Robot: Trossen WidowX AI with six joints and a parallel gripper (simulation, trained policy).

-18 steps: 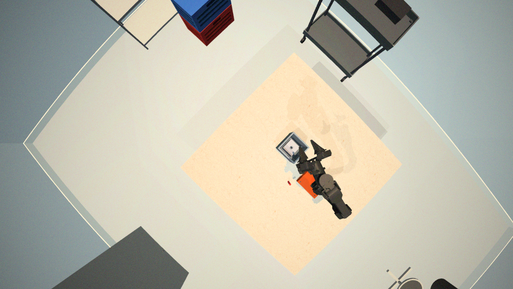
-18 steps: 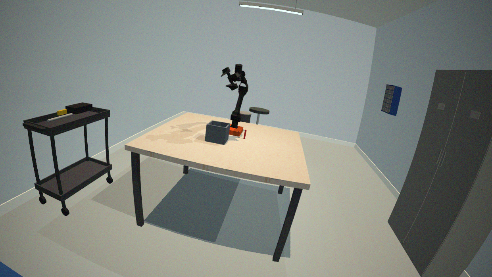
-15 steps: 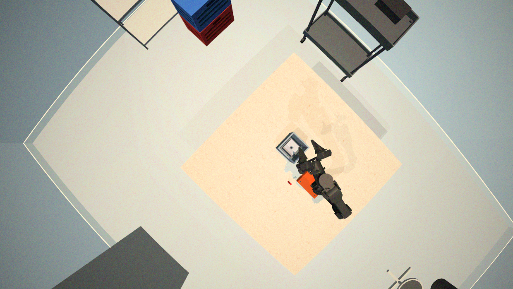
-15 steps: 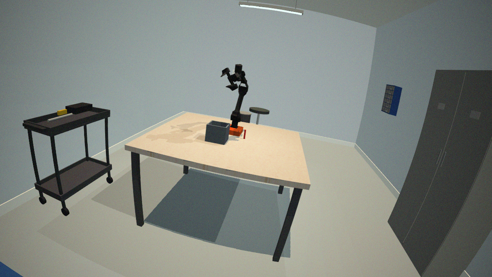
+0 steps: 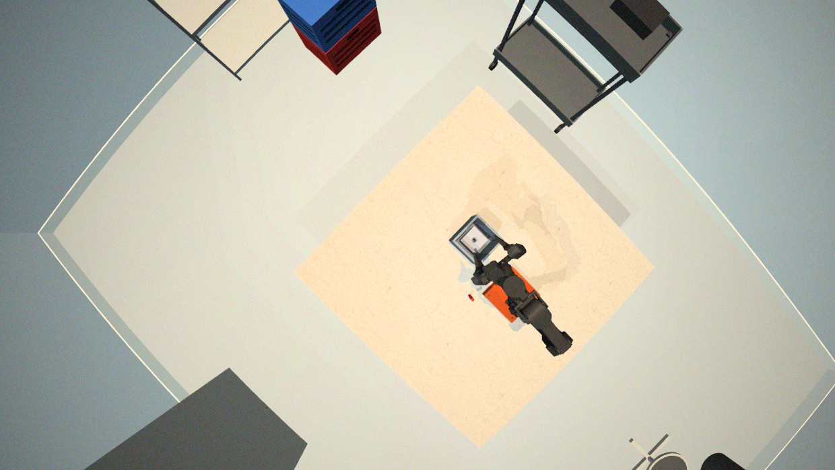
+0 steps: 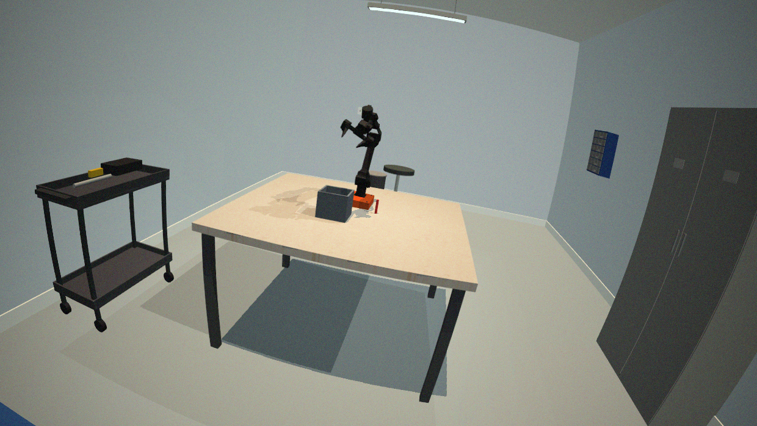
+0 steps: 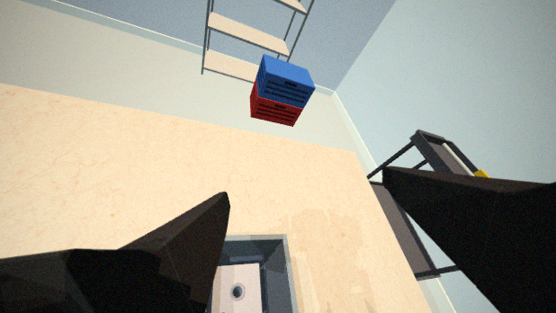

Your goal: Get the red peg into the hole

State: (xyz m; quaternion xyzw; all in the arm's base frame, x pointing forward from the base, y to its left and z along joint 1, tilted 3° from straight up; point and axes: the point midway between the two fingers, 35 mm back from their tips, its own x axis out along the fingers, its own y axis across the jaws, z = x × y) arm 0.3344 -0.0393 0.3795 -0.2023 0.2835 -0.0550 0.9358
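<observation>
My gripper tip is 360 mm above the red peg, 210 mm past it and 160 mm to the right of it. Also, from my gripper tip: pale plate (360 mm below, 40 mm to the right, 30 mm behind).
</observation>
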